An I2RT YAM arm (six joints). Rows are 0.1 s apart.
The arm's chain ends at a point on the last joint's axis. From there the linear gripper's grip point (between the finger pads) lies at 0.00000 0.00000 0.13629 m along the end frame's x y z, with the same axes.
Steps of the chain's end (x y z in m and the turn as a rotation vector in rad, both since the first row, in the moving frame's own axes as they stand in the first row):
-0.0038 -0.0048 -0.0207 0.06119 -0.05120 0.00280
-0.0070 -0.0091 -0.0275 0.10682 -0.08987 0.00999
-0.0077 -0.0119 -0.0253 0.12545 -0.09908 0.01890
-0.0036 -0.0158 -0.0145 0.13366 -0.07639 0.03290
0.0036 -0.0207 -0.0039 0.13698 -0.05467 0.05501
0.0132 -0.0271 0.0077 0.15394 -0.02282 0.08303
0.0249 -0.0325 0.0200 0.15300 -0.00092 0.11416
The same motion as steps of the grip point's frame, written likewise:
-0.0108 -0.0131 -0.0211 0.06119 -0.05120 0.00280
-0.0191 -0.0237 -0.0288 0.10682 -0.08987 0.00999
-0.0210 -0.0291 -0.0270 0.12545 -0.09908 0.01890
-0.0137 -0.0341 -0.0161 0.13366 -0.07639 0.03290
-0.0033 -0.0395 -0.0054 0.13698 -0.05467 0.05501
0.0110 -0.0481 0.0061 0.15394 -0.02282 0.08303
0.0260 -0.0532 0.0184 0.15300 -0.00092 0.11416

